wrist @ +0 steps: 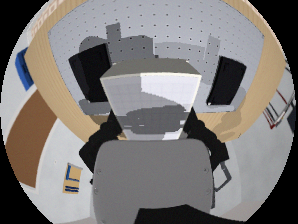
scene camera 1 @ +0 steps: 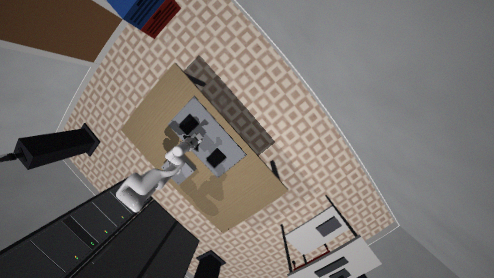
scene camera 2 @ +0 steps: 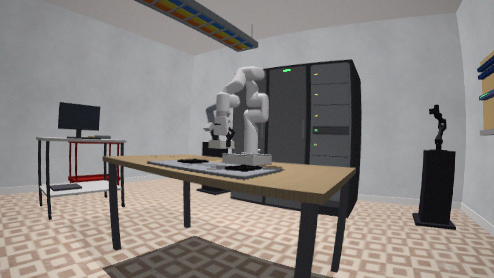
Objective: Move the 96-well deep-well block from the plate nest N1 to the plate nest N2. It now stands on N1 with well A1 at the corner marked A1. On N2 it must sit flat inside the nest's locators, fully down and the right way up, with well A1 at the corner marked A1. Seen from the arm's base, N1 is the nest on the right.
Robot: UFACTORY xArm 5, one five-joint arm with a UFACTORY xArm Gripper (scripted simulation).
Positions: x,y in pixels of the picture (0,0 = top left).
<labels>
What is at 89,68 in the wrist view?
A black plate nest.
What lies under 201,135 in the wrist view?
The gripper.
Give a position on a black plate nest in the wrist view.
226,84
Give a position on a deep-well block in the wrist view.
151,98
</labels>
